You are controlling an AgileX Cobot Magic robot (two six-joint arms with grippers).
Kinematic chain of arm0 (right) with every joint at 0, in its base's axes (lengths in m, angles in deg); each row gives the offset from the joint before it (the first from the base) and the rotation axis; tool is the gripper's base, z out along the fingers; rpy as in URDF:
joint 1: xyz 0 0 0.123 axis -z
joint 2: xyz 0 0 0 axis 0.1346 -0.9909 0
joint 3: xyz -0.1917 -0.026 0.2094 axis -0.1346 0.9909 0
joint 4: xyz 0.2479 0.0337 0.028 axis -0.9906 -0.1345 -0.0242
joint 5: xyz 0 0 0 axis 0.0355 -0.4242 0.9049
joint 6: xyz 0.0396 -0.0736 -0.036 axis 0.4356 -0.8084 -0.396
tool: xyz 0 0 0 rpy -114.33 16 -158.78
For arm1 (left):
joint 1: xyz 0 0 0.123 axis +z
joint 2: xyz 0 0 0 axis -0.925 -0.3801 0
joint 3: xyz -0.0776 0.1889 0.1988 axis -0.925 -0.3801 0
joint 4: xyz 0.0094 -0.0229 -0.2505 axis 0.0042 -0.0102 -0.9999
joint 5: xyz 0 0 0 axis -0.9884 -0.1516 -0.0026
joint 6: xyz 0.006 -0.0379 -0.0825 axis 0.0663 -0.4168 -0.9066
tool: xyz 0 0 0 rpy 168.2 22.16 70.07
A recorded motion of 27 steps. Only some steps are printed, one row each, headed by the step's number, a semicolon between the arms.
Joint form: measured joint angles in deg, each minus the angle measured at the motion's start. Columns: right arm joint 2, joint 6, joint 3, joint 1, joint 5, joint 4; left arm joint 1, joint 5, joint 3, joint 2, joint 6, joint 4.
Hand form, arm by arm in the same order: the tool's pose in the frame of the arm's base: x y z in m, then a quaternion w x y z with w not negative. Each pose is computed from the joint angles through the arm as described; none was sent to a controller.
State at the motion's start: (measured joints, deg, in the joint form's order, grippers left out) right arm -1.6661 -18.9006 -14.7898 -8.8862 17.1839 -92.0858; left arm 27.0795 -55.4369 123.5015 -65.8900 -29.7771 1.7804
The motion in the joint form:
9: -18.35 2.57 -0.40 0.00 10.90 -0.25; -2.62 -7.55 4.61 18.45 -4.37 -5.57
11: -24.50 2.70 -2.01 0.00 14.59 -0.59; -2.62 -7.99 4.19 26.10 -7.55 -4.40
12: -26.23 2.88 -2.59 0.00 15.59 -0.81; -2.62 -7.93 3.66 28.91 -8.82 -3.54
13: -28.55 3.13 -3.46 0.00 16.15 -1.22; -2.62 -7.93 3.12 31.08 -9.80 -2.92
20: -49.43 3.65 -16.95 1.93 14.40 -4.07; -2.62 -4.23 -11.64 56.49 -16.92 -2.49
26: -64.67 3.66 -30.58 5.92 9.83 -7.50; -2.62 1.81 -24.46 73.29 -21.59 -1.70
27: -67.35 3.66 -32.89 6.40 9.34 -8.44; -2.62 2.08 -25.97 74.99 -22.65 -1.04
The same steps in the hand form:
9: 0.1871 0.0861 0.3332 0.33938 -0.10017 0.90405 0.23974; 0.2408 -0.2129 0.3256 0.35904 0.32264 0.87123 -0.08920
11: 0.2145 0.0925 0.3222 0.33252 -0.08336 0.90968 0.23443; 0.2194 -0.1910 0.3639 0.40982 0.29116 0.85700 -0.11319
12: 0.2222 0.0944 0.3193 0.33085 -0.07719 0.91088 0.23424; 0.2109 -0.1820 0.3751 0.42804 0.28059 0.85076 -0.11943
13: 0.2315 0.0973 0.3148 0.32295 -0.07028 0.91402 0.23522; 0.2041 -0.1747 0.3826 0.44056 0.27240 0.84635 -0.12410
20: 0.3186 0.1151 0.2794 0.24995 -0.03103 0.93754 0.23998; 0.1204 -0.0970 0.3976 0.52626 0.20217 0.80071 -0.20259
26: 0.3872 0.1104 0.2496 0.20520 0.01041 0.94411 0.25775; 0.0755 -0.0565 0.3704 0.57817 0.16553 0.75609 -0.25816
27: 0.3985 0.1102 0.2424 0.19860 0.01837 0.94382 0.26348; 0.0720 -0.0526 0.3652 0.58094 0.16026 0.75424 -0.26067

